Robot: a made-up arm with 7 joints. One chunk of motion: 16 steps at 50 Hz.
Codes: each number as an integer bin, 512 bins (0 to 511) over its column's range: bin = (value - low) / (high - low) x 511, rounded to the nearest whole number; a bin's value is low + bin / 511 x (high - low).
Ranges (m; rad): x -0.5..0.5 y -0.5..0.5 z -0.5..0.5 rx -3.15..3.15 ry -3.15..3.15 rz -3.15..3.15
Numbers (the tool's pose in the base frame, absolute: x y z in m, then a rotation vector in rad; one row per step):
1: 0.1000 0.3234 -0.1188 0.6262 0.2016 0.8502
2: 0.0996 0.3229 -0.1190 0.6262 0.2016 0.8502
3: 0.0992 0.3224 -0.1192 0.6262 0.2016 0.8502
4: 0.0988 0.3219 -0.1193 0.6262 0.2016 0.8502
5: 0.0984 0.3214 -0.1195 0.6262 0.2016 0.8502
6: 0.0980 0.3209 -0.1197 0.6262 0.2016 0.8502
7: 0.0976 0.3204 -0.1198 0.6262 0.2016 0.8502
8: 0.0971 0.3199 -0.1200 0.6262 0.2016 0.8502
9: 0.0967 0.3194 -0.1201 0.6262 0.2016 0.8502
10: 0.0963 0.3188 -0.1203 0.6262 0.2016 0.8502
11: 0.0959 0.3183 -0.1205 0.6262 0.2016 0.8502
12: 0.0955 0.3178 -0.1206 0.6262 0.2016 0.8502
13: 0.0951 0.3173 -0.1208 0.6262 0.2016 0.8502
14: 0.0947 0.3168 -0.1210 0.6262 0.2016 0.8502
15: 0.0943 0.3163 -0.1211 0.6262 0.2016 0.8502
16: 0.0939 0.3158 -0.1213 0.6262 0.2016 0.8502
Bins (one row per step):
1: 307 421 195 306 272 324
2: 306 421 195 306 272 324
3: 306 420 195 306 272 324
4: 306 420 195 306 272 324
5: 306 420 194 306 272 324
6: 306 419 194 306 272 324
7: 305 419 194 306 272 324
8: 305 419 194 306 272 324
9: 305 419 194 306 272 324
10: 305 418 194 306 272 324
11: 305 418 194 306 272 324
12: 304 418 194 306 272 324
13: 304 418 194 306 272 324
14: 304 417 194 306 272 324
15: 304 417 194 306 272 324
16: 303 417 194 306 272 324

